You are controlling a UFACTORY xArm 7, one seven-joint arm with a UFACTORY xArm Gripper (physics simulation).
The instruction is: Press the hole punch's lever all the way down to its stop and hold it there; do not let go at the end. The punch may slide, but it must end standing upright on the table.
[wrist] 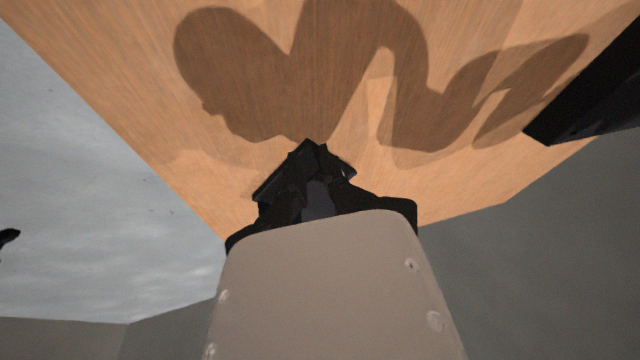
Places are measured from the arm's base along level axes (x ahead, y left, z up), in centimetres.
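Pixels of known places: gripper, fingertip midpoint: [311, 159].
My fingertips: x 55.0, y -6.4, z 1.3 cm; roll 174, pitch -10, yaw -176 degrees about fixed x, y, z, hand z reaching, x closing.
Behind a point stands the place of what it marks.
The hole punch [318, 199] @(x 55.5, y -0.1, z 1.5 cm) is a dark, partly blue-grey shape at the table's far edge in the wrist view, behind and between my fingers. Its angled dark edges show left and right of the fingers. Its lever cannot be told apart from the dark fingers, so how far down it stands is hidden, and so is most of its base. My gripper [311, 159] @(x 55.0, y -6.4, z 1.3 cm) is nearly closed and holds nothing between its fingers. The fingertips overlap the punch's top part in this view; whether they touch it cannot be told.
The wooden table [125, 85] @(x 66.5, y -13.8, z -4.7 cm) spans the top of the view, with the arm's broad shadow across it. Its left edge borders a grey floor [100, 210]. A large black part [590, 100] @(x 14.3, y 1.8, z -1.1 cm) juts in at the right. A small black object [7, 235] shows at the left edge.
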